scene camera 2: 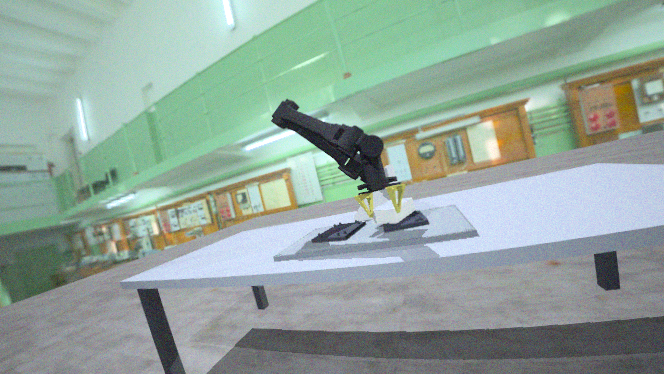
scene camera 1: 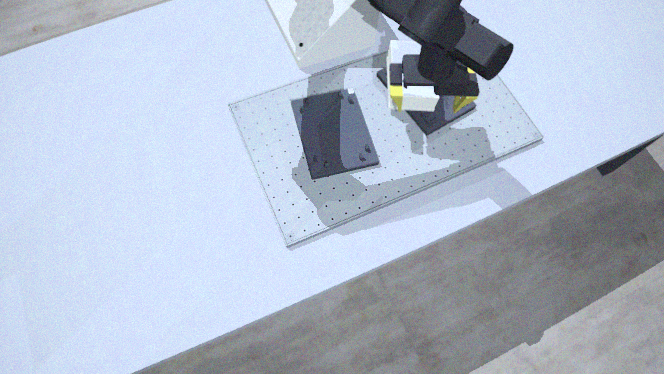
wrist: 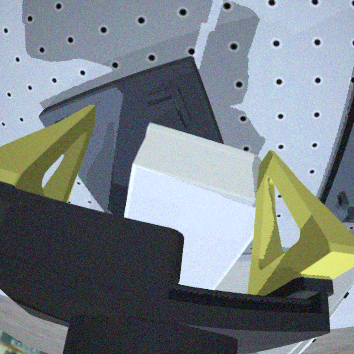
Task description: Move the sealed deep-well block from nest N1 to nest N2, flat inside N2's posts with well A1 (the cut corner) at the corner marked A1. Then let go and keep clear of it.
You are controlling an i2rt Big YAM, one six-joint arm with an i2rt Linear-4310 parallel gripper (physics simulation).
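Places are measured from the arm's base along level axes (x ahead, y left, z up), in millimetres.
Pixels of known places: gripper, fingertip midpoint: [scene camera 2: 384, 215] [scene camera 1: 426, 110] [wrist: 181, 134].
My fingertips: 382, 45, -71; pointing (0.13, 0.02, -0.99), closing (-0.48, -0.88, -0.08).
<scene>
Behind a point stands the place of what it marks, as x, y, z.
The white deep-well block [scene camera 1: 420, 102] @(361, 46, -76) [scene camera 2: 392, 216] @(371, 65, -82) [wrist: 190, 200] @(346, 46, -59) sits over the dark nest N1 [scene camera 1: 430, 122] @(396, 52, -98) [scene camera 2: 415, 221] @(393, 125, -102) [wrist: 150, 95] @(396, 65, -98), turned askew to it and overhanging one side. My gripper [scene camera 1: 427, 109] @(382, 45, -71) [scene camera 2: 385, 214] @(382, 45, -71) [wrist: 181, 134] @(382, 45, -71) is open, low over N1, with its yellow fingers on either side of the block. The right finger in the wrist view is close against the block; a gap shows beside the left finger. Arm and gripper hide part of the block, and its cut corner cannot be made out. Nest N2 [scene camera 1: 357, 130] @(353, -77, -102) [scene camera 2: 340, 231] @(361, -104, -102) [wrist: 345, 175] @(316, -59, -102) holds no block. A white tag [scene camera 1: 351, 91] @(272, -47, -102) is at one corner of N2.
Both nests are on a perforated plate [scene camera 1: 270, 165] @(346, -244, -114) [scene camera 2: 450, 225] @(443, 205, -114) [wrist: 295, 65] @(397, -23, -114) on the white table [scene camera 1: 150, 175] @(267, -444, -127) [scene camera 2: 550, 205] @(378, 453, -127). A pale, slant-faced object [scene camera 1: 350, 47] @(167, 5, -109) stands beside the plate's far edge. Small posts rise from N2.
</scene>
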